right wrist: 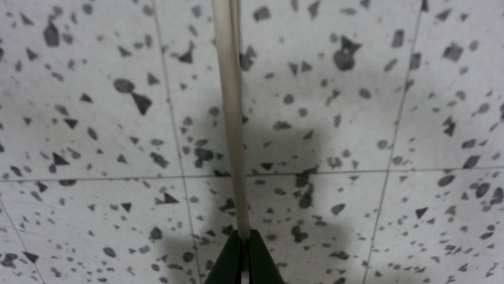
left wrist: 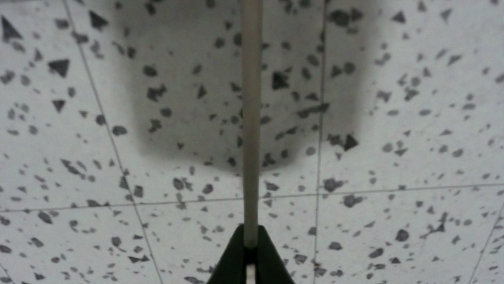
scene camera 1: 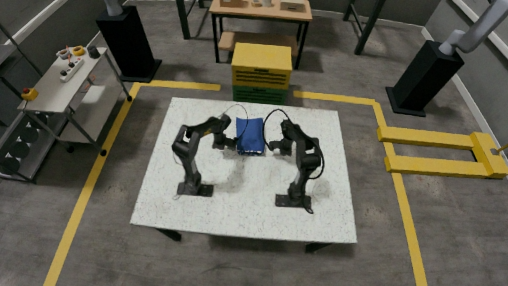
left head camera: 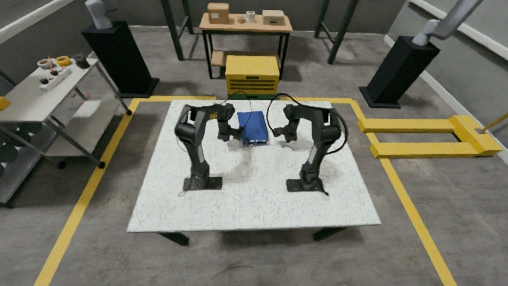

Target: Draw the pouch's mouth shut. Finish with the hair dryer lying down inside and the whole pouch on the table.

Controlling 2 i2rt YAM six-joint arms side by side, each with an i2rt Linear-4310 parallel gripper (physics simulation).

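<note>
The blue pouch [left head camera: 254, 126] [scene camera 1: 250, 134] lies on the white speckled table between my two grippers, its mouth edge toward the robot's bases. The hair dryer does not show in any view. My left gripper [left head camera: 242, 132] [scene camera 1: 236, 143] [left wrist: 250, 237] is at the pouch's left side, shut on a beige drawstring cord [left wrist: 251, 125] that runs straight from its fingertips. My right gripper [left head camera: 276, 132] [scene camera 1: 270, 145] [right wrist: 245, 242] is a little right of the pouch, shut on a beige drawstring cord [right wrist: 234, 115]. How tightly the mouth is drawn is too small to tell.
The table [left head camera: 250, 210] [scene camera 1: 240, 215] bears both arms. Behind it stand a yellow-and-green crate [left head camera: 252, 75] [scene camera 1: 261, 70] and a wooden bench [left head camera: 245, 27]. A trolley [left head camera: 20, 107] is at the left, a yellow pallet-jack frame [left head camera: 425, 149] at the right.
</note>
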